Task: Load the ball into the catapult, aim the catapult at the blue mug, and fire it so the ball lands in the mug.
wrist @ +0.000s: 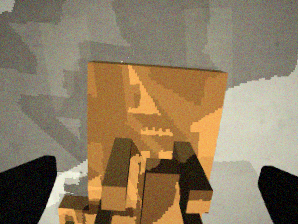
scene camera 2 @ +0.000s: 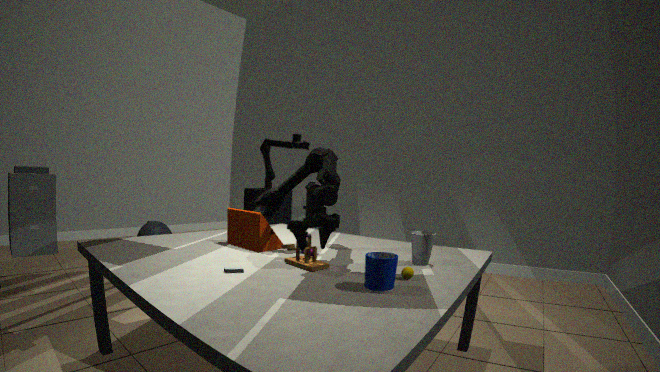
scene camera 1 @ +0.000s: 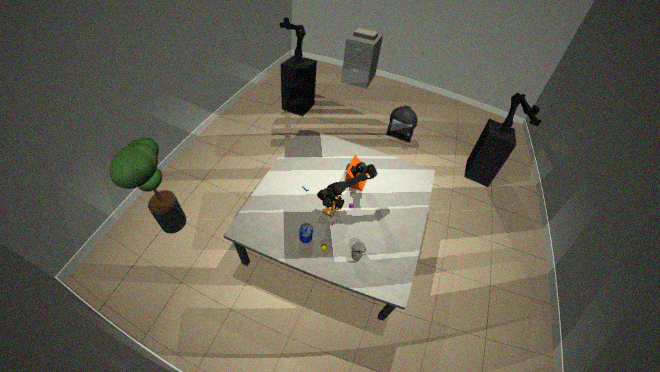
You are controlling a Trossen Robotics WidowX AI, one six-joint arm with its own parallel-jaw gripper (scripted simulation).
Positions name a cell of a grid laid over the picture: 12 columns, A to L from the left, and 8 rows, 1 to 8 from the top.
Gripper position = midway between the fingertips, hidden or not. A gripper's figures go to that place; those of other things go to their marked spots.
Scene:
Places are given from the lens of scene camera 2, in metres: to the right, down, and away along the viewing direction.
my gripper (scene camera 2: F6): -0.06, 0.21, 1.13
wooden catapult (scene camera 2: F6): -0.07, 0.25, 1.12
blue mug (scene camera 2: G6): 0.13, 0.22, 0.88
The marked spots on the wooden catapult and the blue mug are 0.32 m apart.

